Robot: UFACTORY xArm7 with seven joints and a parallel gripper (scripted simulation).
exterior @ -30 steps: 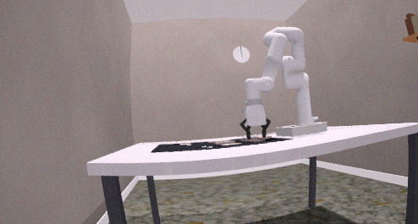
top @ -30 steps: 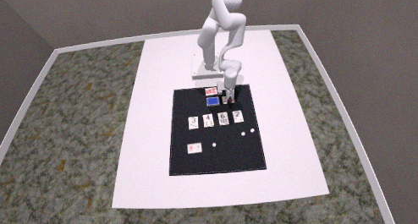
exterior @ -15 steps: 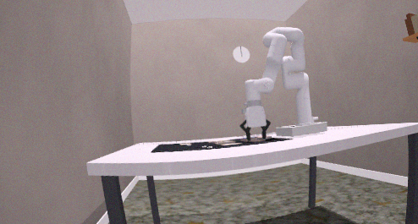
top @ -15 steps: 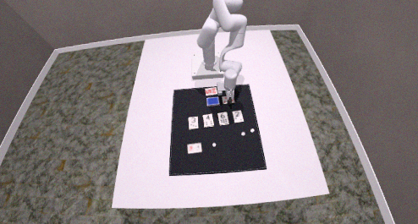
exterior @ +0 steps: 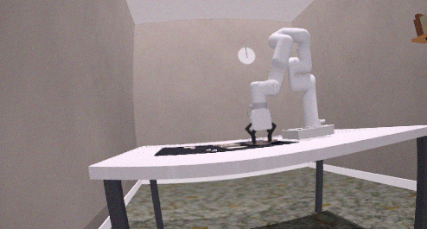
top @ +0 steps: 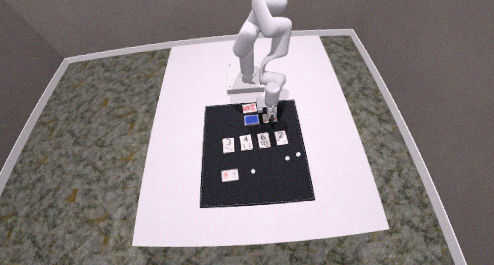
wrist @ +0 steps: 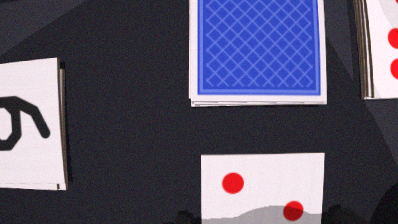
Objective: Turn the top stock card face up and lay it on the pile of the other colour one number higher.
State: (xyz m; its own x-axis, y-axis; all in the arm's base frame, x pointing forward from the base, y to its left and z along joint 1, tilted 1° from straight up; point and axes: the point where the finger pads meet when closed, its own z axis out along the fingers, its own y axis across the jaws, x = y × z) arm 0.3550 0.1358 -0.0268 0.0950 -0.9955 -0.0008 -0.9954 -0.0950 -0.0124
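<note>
Now: the black mat 19 cm ahead of my hand, 11 cm to the right of it and 3 cm below it.
</note>
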